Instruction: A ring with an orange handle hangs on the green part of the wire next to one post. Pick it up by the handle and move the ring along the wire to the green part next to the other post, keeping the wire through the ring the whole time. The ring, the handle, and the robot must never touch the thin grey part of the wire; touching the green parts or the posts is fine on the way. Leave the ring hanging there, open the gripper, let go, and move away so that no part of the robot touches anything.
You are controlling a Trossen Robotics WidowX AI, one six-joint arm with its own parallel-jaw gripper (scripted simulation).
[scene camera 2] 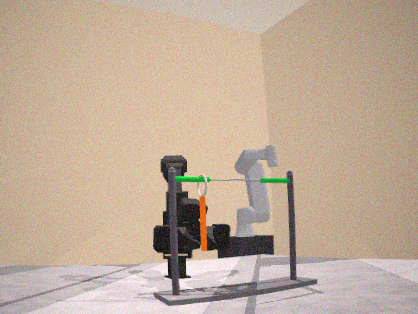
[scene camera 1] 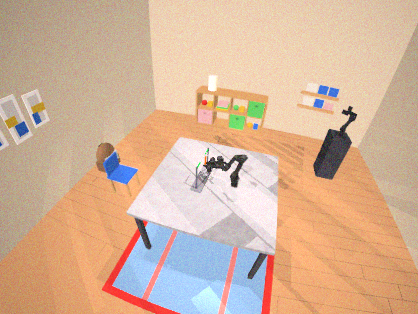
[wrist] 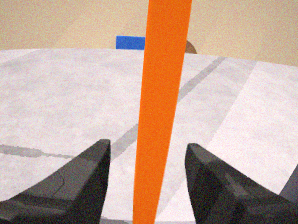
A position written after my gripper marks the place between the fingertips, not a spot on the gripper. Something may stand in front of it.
I see my gripper [scene camera 2: 207, 245].
My gripper also shows in the wrist view [wrist: 148, 151].
